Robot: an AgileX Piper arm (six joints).
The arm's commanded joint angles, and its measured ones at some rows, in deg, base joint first. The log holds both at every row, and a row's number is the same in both.
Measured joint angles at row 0:
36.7 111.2 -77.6 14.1 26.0 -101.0
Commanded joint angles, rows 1 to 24:
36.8 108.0 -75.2 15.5 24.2 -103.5
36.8 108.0 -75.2 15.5 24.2 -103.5
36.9 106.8 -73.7 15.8 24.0 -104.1
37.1 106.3 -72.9 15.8 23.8 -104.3
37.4 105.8 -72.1 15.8 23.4 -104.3
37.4 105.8 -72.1 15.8 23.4 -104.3
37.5 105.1 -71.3 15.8 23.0 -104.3
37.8 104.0 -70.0 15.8 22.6 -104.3
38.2 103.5 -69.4 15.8 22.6 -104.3
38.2 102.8 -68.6 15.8 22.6 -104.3
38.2 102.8 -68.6 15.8 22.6 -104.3
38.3 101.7 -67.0 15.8 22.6 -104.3
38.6 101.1 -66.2 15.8 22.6 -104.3
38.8 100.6 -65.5 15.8 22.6 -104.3
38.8 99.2 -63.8 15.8 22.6 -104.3
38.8 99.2 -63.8 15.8 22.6 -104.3
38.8 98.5 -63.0 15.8 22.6 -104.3
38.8 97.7 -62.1 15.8 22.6 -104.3
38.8 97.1 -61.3 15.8 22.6 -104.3
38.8 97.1 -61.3 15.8 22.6 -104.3
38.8 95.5 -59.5 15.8 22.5 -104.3
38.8 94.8 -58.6 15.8 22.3 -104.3
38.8 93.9 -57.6 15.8 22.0 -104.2
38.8 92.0 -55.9 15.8 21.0 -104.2
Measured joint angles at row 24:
38.7 95.1 -57.8 15.2 23.7 -103.4
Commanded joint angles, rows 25 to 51:
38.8 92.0 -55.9 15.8 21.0 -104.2
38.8 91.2 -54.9 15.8 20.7 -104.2
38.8 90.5 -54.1 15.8 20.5 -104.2
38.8 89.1 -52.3 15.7 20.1 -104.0
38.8 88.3 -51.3 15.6 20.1 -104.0
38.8 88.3 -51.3 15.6 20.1 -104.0
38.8 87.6 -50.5 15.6 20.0 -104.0
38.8 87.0 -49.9 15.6 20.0 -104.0
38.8 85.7 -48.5 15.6 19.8 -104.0
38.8 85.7 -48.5 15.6 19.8 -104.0
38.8 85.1 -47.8 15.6 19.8 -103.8
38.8 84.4 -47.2 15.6 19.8 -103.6
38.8 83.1 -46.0 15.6 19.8 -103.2
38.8 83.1 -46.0 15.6 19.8 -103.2
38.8 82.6 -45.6 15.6 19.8 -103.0
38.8 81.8 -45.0 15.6 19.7 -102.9
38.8 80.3 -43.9 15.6 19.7 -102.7
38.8 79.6 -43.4 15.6 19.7 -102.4
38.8 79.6 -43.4 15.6 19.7 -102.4
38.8 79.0 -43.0 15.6 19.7 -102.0
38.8 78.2 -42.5 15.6 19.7 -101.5
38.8 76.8 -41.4 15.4 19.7 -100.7
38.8 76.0 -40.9 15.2 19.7 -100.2
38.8 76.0 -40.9 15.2 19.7 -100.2
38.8 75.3 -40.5 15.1 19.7 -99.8
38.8 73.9 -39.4 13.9 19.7 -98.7
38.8 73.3 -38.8 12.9 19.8 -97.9
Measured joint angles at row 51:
38.7 75.7 -39.9 14.5 21.4 -99.8
